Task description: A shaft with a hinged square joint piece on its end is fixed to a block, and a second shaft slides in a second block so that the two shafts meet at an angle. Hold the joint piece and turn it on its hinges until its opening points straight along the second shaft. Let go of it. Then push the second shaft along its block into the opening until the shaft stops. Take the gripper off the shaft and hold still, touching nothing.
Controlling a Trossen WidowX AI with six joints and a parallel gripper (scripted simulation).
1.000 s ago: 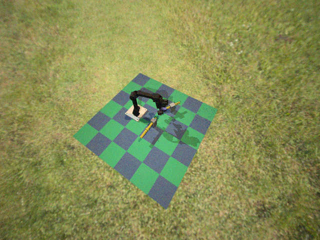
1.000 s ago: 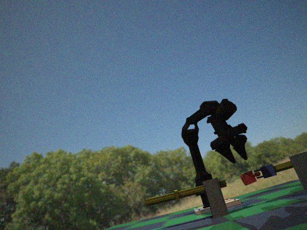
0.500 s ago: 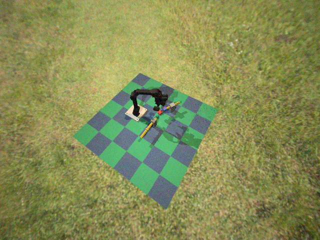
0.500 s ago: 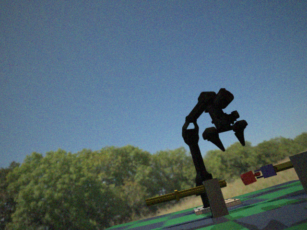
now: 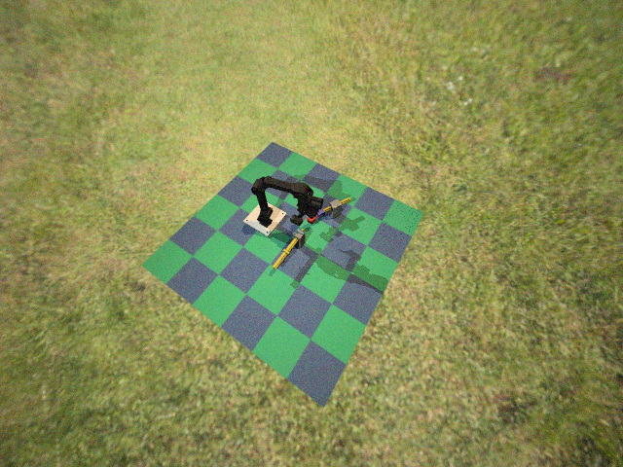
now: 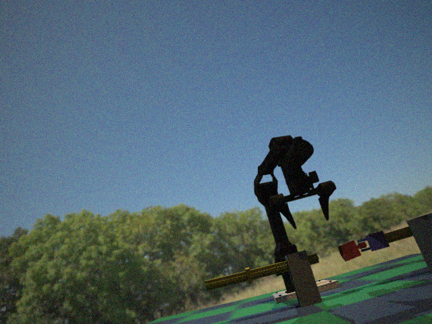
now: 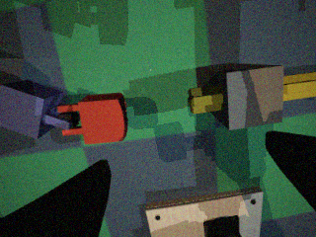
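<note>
My gripper tip is 1 cm short of the red square joint piece, 7 cm to the right of it and 9 cm above it.
</note>
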